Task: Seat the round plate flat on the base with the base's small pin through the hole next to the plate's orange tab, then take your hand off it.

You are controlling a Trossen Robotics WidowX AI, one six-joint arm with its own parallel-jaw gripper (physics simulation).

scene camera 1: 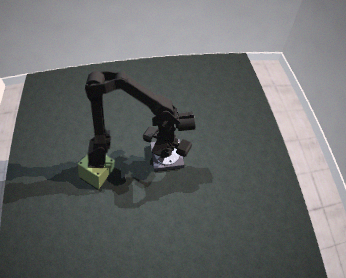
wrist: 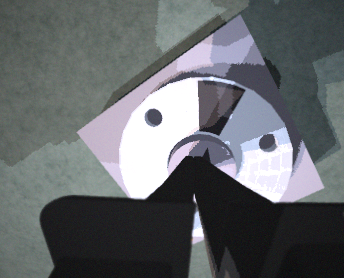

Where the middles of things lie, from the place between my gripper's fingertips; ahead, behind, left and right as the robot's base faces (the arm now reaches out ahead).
I see the round white plate point(wrist: 238, 116) 10 mm to the left of my hand. Also, from my hand: square base point(wrist: 230, 53) 30 mm below, 10 mm to the left; central hub point(wrist: 212, 149) 10 mm to the left, 10 mm below.
